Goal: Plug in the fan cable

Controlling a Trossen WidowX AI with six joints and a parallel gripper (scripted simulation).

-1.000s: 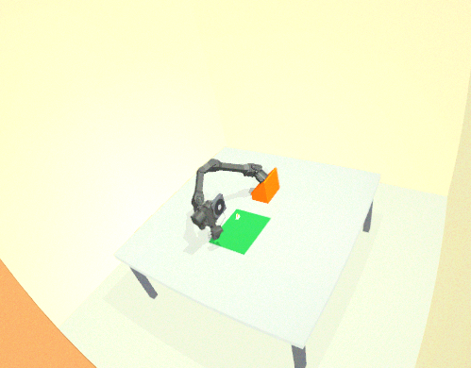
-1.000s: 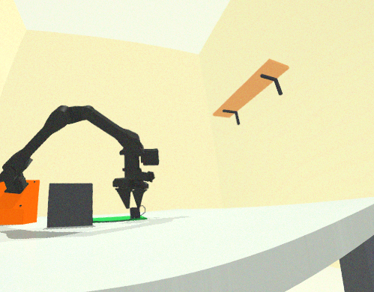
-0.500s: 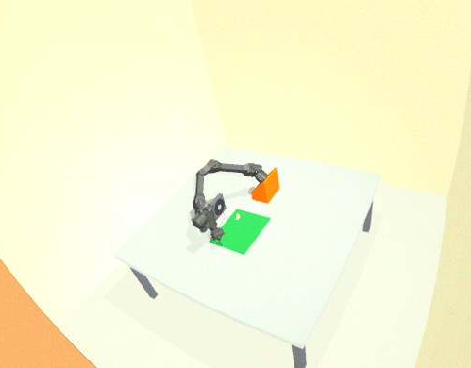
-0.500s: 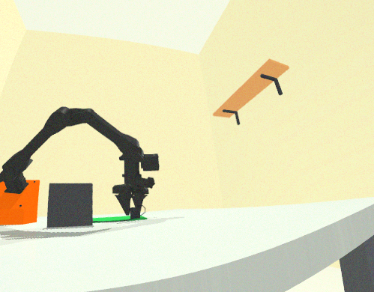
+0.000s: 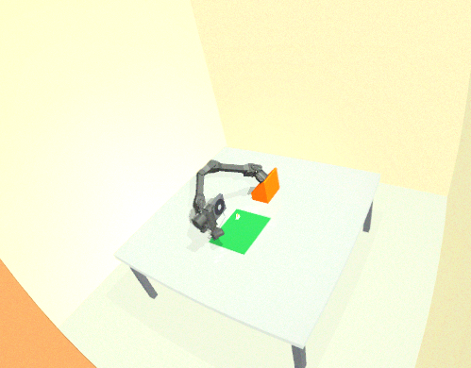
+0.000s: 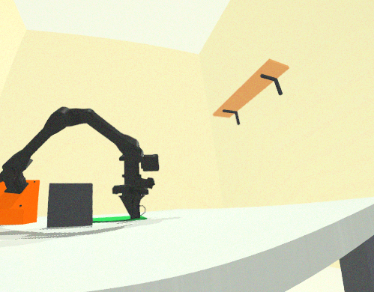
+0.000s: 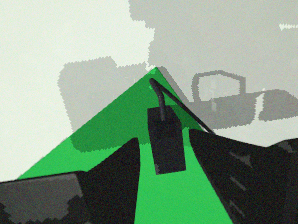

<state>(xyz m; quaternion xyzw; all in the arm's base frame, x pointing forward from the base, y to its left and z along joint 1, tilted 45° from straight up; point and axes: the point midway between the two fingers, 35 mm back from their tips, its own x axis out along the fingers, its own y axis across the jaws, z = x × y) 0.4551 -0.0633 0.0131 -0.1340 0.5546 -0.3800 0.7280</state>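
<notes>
Now: gripper tip 200 mm past the white four-pin header and 20 mm above it. From my gripper tip the other things lie so: green board: 120 mm behind, 80 mm to the left, 30 mm below; dark fan plug: 10 mm ahead, 10 mm above; dark square fan: 180 mm behind, 120 mm to the right, 40 mm above.
</notes>
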